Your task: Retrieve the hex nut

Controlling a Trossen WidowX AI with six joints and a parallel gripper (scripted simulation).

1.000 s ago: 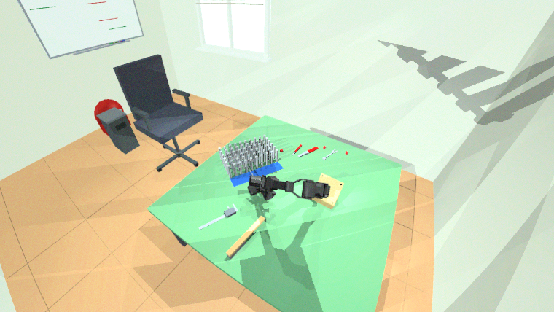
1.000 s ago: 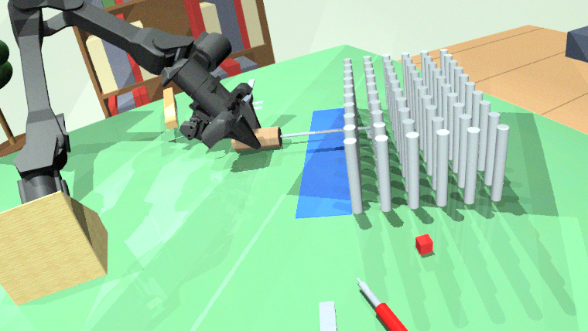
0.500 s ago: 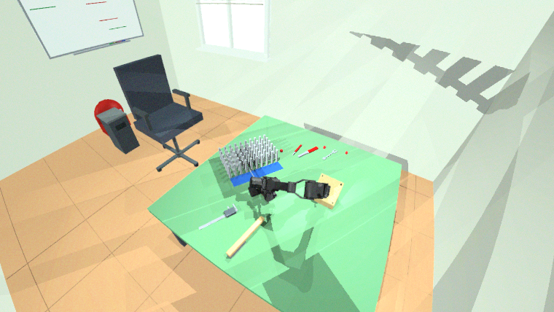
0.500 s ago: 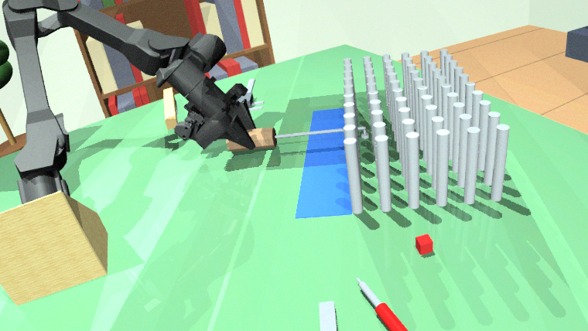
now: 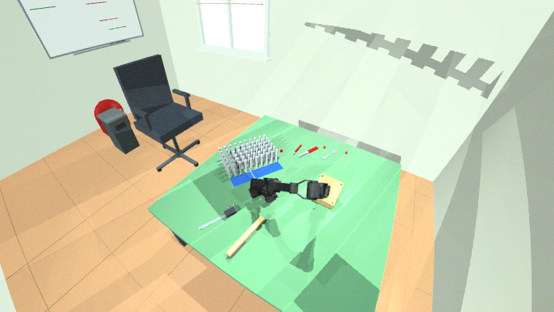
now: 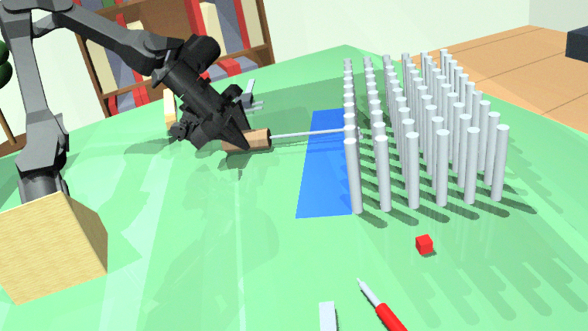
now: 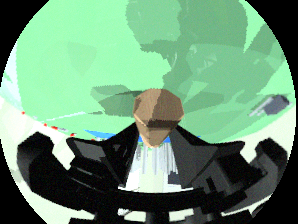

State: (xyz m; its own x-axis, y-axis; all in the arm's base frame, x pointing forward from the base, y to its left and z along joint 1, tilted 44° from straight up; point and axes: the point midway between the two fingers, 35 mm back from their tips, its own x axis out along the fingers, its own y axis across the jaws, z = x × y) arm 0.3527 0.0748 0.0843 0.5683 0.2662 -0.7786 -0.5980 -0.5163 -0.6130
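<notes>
Right now my gripper tip is 8 cm short of the hook tool and 6 cm to the left of it. Also, from my gripper tip: red-handled screwdriver: 45 cm to the right, 7 cm behind; then blue taped strip: 12 cm to the right, 9 cm ahead, 1 cm below; then small hex nut: 16 cm ahead, 12 cm to the right, 1 cm below.
</notes>
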